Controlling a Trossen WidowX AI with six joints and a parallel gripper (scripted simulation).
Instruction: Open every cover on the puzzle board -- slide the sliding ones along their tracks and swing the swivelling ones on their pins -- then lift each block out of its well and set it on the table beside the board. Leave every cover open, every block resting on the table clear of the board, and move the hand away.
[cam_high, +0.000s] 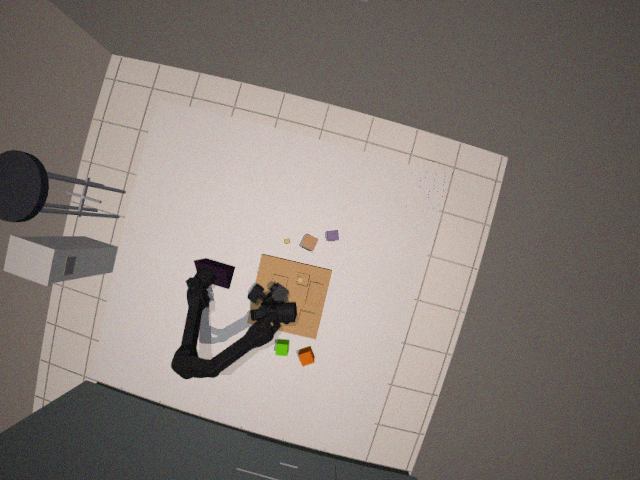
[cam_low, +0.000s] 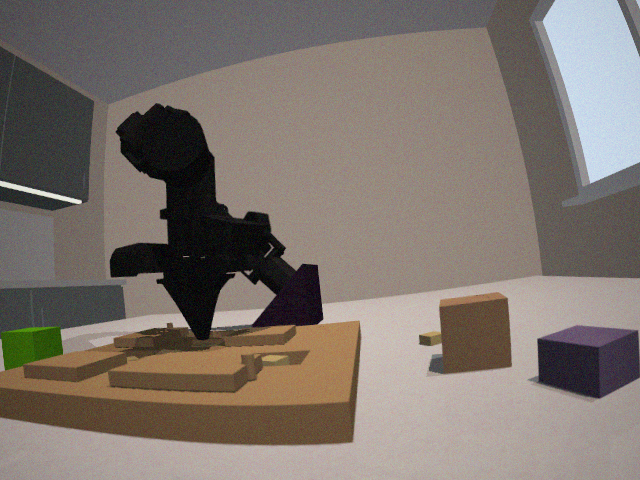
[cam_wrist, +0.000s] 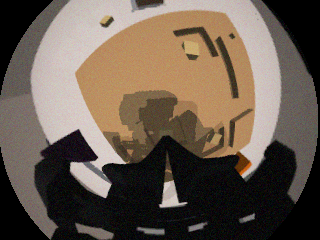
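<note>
The tan puzzle board is 60 mm ahead of my gripper tip and 10 mm below it. Round my gripper tip: orange block 150 mm ahead, 220 mm to the right; brown block 110 mm ahead, 250 mm to the left; green block 50 mm ahead, 200 mm to the right.
</note>
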